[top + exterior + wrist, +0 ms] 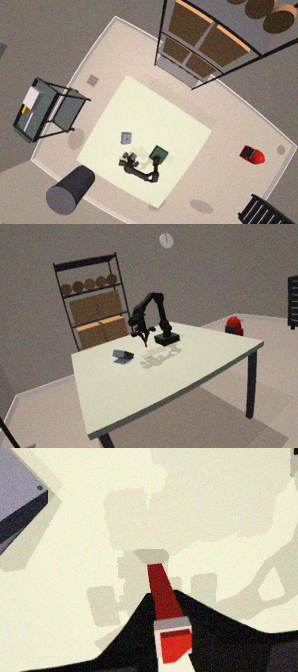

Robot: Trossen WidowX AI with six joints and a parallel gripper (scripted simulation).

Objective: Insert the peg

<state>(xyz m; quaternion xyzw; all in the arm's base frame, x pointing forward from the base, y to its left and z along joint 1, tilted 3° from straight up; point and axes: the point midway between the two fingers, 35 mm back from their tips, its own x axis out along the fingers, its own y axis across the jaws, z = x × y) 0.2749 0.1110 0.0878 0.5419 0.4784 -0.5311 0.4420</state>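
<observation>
My gripper tip is 160 mm short of the grey sloped panel, 120 mm to the left of it and 80 mm above it. From my gripper tip the other things lie so: red peg 20 mm above.
</observation>
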